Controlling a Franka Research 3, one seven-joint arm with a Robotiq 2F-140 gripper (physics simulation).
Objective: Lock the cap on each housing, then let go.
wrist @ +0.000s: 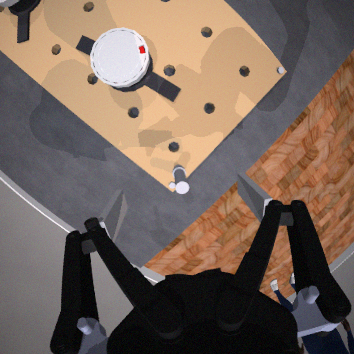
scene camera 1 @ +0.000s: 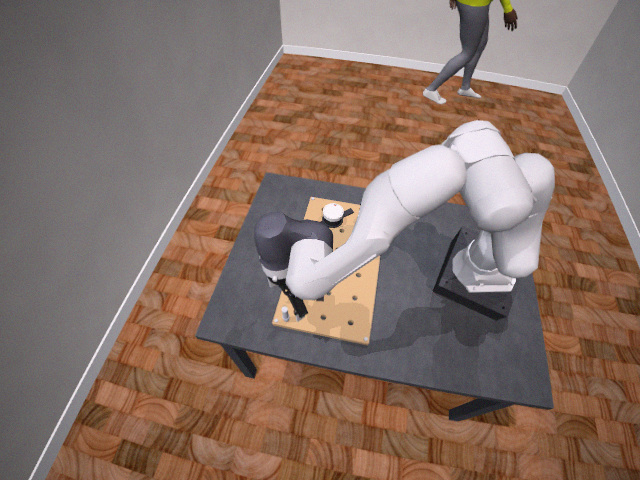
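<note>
A white cap (wrist: 120, 57) with a red mark near its rim sits on a black housing (wrist: 162, 86) with two flat arms, at the upper left of the wrist view. The robot arm hides this cap in the scene view. A second white cap (scene camera 1: 332, 211) (wrist: 7, 2) sits on another black housing (scene camera 1: 332, 223) (wrist: 23, 25) near the board's far end; it is cut off in the wrist view. Whether either cap is locked I cannot tell. My gripper (scene camera 1: 285, 299) (wrist: 180, 190) is wide open and empty, above the board's near left corner, away from both caps.
The wooden board (scene camera 1: 363, 310) (wrist: 225, 50) has several holes and small corner studs. A pale upright peg (scene camera 1: 284, 313) (wrist: 182, 187) stands at its near left corner, below the gripper. The board lies on a dark table (scene camera 1: 403, 356). A person (scene camera 1: 473, 31) is in the background.
</note>
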